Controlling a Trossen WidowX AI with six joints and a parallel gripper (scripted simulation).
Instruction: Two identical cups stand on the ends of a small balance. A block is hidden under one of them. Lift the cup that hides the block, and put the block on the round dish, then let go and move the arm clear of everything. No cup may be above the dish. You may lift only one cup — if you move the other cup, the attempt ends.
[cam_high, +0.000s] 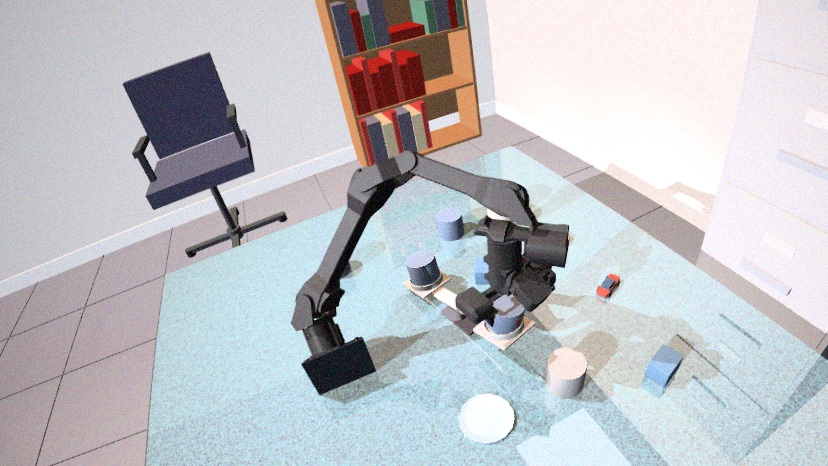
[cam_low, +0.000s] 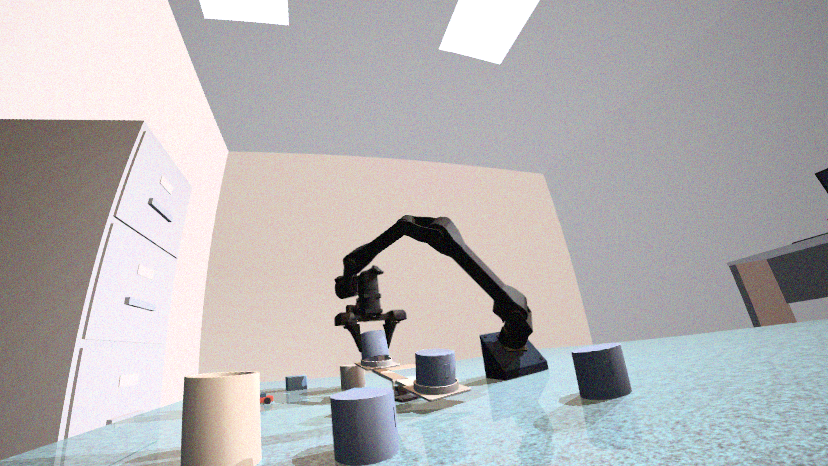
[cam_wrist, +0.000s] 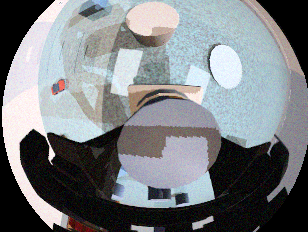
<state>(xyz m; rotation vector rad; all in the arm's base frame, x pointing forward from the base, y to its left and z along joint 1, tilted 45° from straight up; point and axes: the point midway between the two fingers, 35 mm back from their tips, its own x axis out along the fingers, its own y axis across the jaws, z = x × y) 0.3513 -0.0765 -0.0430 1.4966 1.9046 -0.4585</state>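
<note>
My gripper tip is 2 cm above the block. From my gripper tip the other things lie so: small red car: 28 cm ahead, 5 cm to the left, 9 cm below; small balance: 4 cm behind, 12 cm to the left, 8 cm below; white round dish: 10 cm behind, 13 cm to the right, 10 cm below.
</note>
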